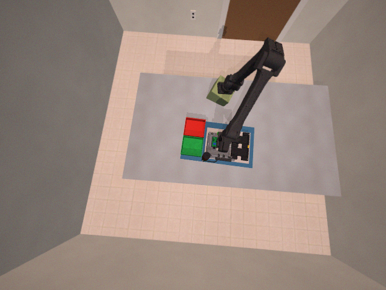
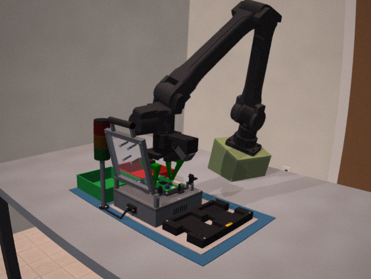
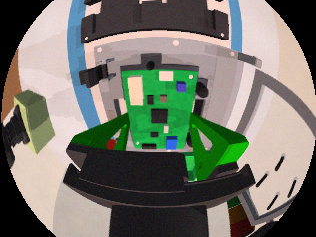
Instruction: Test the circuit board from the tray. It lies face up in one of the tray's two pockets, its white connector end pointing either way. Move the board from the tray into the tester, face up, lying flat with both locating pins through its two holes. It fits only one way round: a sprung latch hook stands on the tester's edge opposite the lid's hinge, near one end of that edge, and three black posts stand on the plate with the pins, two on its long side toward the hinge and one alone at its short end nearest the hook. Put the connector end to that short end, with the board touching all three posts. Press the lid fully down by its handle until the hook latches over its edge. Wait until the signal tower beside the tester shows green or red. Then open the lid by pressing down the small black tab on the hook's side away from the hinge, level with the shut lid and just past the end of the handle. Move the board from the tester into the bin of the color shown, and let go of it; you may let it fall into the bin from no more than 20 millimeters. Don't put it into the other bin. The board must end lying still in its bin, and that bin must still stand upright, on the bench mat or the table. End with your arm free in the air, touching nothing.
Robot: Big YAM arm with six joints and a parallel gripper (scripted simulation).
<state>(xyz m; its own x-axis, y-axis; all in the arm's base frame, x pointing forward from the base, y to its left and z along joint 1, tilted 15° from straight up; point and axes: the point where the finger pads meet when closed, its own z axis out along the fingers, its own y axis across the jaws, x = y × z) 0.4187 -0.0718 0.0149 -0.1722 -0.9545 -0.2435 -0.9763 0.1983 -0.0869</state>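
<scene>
My gripper is now 10 mm short of the tester plate and 10 mm above it. Also, from my hand: clear lid (120 mm ahead, 20 mm to the right, 100 mm above); latch hook (50 mm behind, 70 mm to the left, 10 mm above); green bin (10 mm ahead, 210 mm to the right, 70 mm below).
</scene>
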